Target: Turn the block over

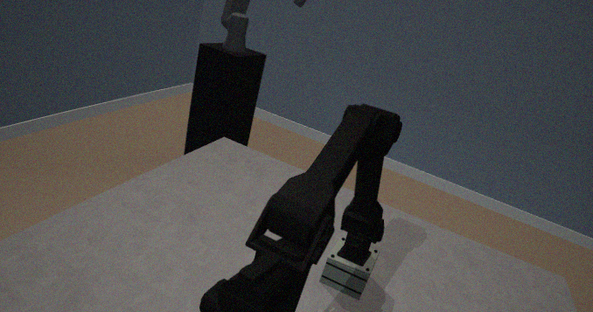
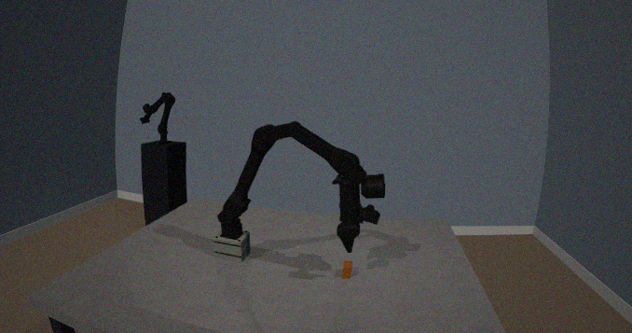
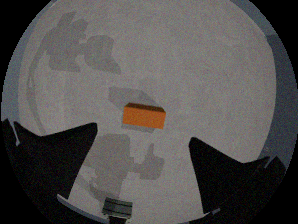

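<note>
Now: the orange block 80 mm below my gripper tip and 10 mm behind it.
</note>
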